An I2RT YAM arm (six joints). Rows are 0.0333 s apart.
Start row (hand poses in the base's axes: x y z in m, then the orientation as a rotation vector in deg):
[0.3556, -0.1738, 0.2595, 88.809, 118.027, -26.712]
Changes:
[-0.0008, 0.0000, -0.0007, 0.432, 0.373, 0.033]
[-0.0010, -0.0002, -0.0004, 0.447, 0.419, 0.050]
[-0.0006, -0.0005, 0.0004, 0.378, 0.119, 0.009]
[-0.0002, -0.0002, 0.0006, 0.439, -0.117, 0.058]
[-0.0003, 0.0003, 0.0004, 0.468, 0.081, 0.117]
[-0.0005, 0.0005, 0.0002, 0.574, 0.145, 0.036]
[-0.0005, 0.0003, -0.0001, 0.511, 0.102, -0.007]
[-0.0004, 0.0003, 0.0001, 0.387, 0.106, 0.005]
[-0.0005, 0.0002, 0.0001, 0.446, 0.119, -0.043]
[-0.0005, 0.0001, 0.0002, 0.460, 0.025, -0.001]
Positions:
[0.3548, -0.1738, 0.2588, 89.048, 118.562, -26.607]
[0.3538, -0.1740, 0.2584, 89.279, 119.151, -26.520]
[0.3532, -0.1745, 0.2588, 89.493, 119.450, -26.253]
[0.3530, -0.1747, 0.2594, 89.668, 119.638, -25.702]
[0.3527, -0.1744, 0.2598, 89.810, 120.030, -25.273]
[0.3522, -0.1739, 0.2600, 90.107, 120.469, -24.822]
[0.3517, -0.1736, 0.2599, 90.411, 120.811, -24.408]
[0.3513, -0.1733, 0.2600, 90.633, 121.098, -24.115]
[0.3508, -0.1731, 0.2601, 90.943, 121.392, -23.790]
[0.3503, -0.1730, 0.2603, 91.202, 121.652, -23.353]

